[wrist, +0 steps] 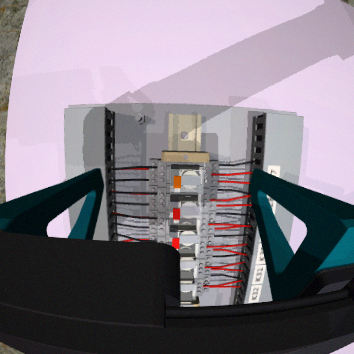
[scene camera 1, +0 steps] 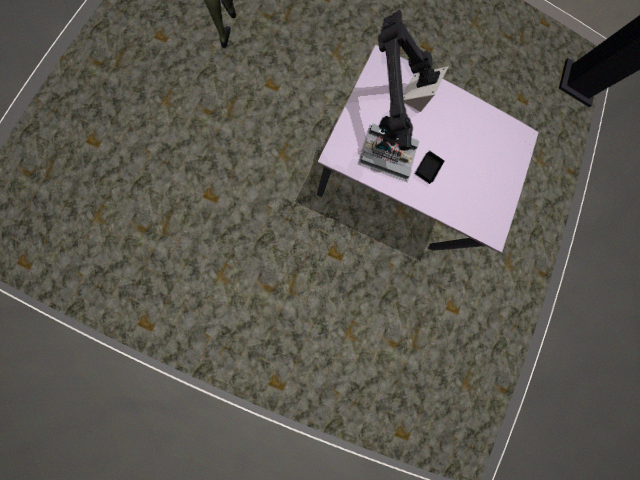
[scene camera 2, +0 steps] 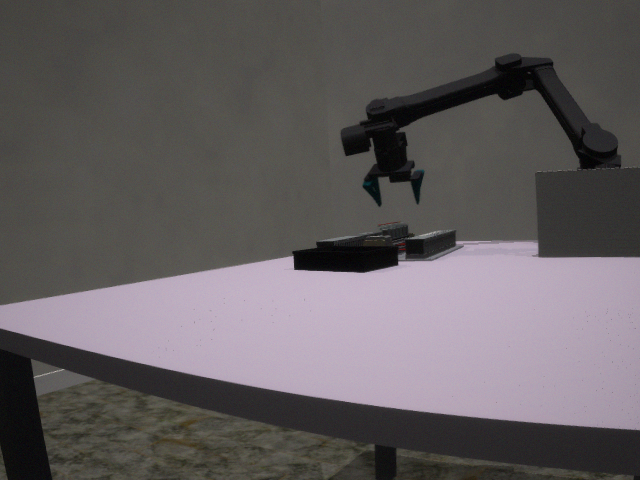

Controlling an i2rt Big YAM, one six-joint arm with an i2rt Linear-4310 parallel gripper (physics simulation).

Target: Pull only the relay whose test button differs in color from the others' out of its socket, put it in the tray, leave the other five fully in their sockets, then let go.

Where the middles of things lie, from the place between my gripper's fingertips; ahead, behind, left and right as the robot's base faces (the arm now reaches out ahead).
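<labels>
The grey panel (wrist: 226,131) is, as I see it, 110 mm below my hand, 100 mm to the left of it and 20 mm behind it.
</labels>
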